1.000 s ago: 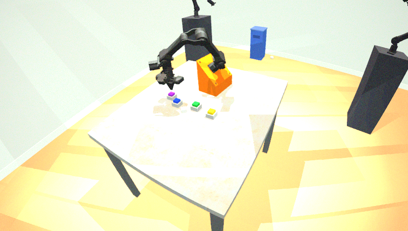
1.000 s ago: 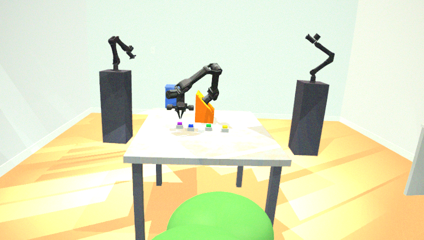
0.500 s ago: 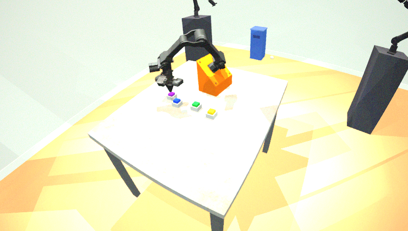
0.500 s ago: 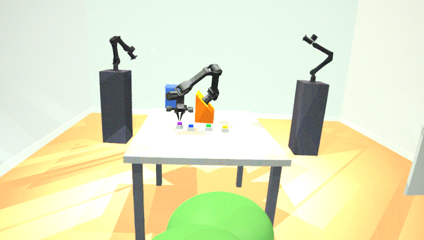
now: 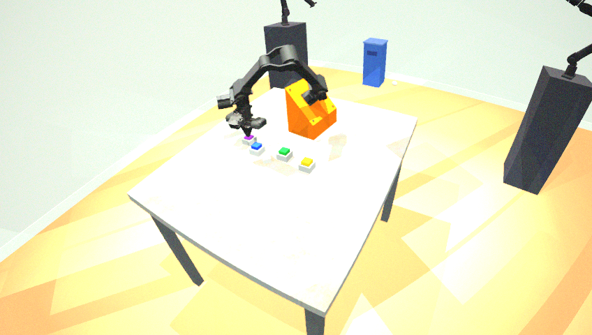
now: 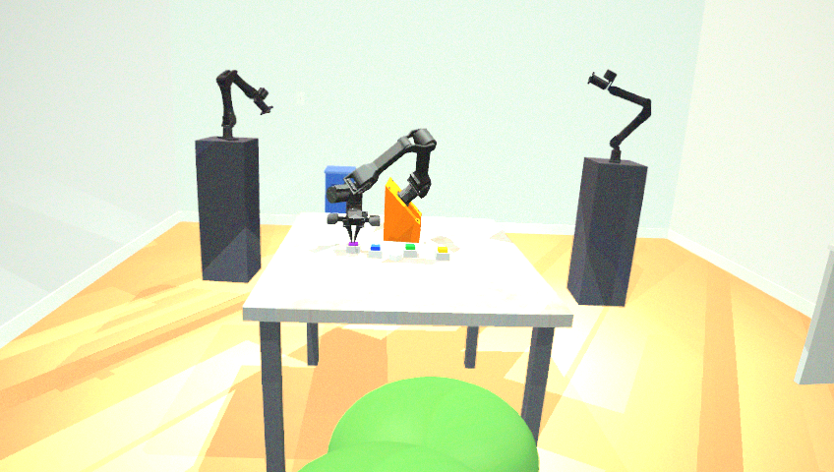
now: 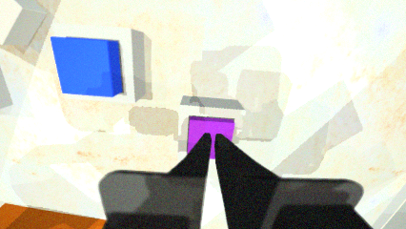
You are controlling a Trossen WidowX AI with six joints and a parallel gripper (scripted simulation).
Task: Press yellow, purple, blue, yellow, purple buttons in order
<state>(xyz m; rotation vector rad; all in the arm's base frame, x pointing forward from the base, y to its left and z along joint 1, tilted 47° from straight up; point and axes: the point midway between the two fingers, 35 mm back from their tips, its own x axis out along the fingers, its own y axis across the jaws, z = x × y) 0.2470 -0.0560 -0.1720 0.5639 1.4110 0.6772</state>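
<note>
My gripper tip is now 1 cm above the purple button. The rest, counted from my gripper tip: blue button (8 cm to the left, 4 cm ahead); then white block (16 cm to the left, 6 cm ahead, 2 cm below); then green button (21 cm to the left, 1 cm ahead).
</note>
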